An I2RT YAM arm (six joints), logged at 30 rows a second.
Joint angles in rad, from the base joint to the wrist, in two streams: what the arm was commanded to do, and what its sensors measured. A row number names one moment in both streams.
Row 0, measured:
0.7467, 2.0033, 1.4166, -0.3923, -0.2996, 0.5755
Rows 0 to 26, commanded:
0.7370, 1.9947, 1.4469, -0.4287, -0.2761, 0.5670
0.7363, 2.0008, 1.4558, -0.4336, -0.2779, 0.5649
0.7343, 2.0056, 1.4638, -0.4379, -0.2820, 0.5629
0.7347, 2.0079, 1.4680, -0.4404, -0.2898, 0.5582
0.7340, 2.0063, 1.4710, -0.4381, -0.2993, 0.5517
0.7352, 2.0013, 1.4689, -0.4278, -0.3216, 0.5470
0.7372, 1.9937, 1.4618, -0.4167, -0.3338, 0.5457
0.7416, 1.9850, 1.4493, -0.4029, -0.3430, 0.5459
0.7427, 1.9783, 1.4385, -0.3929, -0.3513, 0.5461
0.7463, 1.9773, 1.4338, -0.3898, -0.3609, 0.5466
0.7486, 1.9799, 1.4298, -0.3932, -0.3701, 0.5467
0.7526, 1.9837, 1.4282, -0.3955, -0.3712, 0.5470
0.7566, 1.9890, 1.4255, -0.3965, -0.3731, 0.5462
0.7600, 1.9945, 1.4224, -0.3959, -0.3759, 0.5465
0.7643, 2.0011, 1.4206, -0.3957, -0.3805, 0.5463
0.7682, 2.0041, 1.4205, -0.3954, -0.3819, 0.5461
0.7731, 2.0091, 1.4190, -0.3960, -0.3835, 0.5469
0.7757, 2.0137, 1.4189, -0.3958, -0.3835, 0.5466
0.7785, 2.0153, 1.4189, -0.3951, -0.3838, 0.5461
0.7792, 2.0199, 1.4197, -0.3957, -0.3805, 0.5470
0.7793, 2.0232, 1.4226, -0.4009, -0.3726, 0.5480
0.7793, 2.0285, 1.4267, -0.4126, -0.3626, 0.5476
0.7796, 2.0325, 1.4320, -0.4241, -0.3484, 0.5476
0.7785, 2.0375, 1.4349, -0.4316, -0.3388, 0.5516
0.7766, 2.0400, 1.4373, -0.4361, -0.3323, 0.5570
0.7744, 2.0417, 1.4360, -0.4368, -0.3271, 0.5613
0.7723, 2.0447, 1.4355, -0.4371, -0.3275, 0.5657
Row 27, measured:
0.7750, 2.0232, 1.4258, -0.4183, -0.3557, 0.5575
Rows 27 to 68, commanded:
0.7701, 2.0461, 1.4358, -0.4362, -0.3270, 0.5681
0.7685, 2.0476, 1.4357, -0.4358, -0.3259, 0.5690
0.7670, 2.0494, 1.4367, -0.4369, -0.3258, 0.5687
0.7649, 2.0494, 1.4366, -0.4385, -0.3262, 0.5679
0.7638, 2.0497, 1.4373, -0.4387, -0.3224, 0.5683
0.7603, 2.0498, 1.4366, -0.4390, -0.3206, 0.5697
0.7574, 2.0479, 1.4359, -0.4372, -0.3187, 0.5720
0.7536, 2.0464, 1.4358, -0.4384, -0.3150, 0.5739
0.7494, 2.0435, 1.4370, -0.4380, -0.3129, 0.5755
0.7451, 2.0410, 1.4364, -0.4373, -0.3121, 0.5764
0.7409, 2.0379, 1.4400, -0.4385, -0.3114, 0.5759
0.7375, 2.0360, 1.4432, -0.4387, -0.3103, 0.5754
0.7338, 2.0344, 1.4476, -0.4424, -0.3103, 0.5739
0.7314, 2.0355, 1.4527, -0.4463, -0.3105, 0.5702
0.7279, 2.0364, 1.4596, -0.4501, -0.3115, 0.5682
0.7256, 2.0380, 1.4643, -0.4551, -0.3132, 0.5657
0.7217, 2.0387, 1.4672, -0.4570, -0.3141, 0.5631
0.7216, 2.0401, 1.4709, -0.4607, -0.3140, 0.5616
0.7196, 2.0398, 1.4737, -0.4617, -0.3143, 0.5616
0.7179, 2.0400, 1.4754, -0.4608, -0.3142, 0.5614
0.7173, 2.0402, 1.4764, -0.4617, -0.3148, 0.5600
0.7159, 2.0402, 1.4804, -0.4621, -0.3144, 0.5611
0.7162, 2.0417, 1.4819, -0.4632, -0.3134, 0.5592
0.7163, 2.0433, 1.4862, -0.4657, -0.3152, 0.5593
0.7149, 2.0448, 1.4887, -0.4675, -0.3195, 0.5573
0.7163, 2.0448, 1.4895, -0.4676, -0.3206, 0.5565
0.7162, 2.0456, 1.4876, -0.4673, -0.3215, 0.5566
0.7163, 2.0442, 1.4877, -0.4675, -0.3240, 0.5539
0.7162, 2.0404, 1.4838, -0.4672, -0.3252, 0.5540
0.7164, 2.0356, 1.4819, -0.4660, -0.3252, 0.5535
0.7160, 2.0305, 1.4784, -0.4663, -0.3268, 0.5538
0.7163, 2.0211, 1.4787, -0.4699, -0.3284, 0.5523
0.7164, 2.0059, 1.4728, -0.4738, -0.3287, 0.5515
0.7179, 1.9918, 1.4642, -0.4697, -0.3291, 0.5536
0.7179, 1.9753, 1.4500, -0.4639, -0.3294, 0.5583
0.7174, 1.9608, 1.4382, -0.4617, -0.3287, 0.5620
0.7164, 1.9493, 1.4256, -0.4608, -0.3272, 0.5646
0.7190, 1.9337, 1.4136, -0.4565, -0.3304, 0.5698
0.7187, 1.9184, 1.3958, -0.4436, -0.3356, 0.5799
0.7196, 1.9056, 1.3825, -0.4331, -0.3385, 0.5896
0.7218, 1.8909, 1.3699, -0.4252, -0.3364, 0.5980
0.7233, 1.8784, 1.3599, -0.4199, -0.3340, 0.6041
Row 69, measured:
0.7197, 1.9350, 1.3827, -0.4438, -0.3443, 0.5812
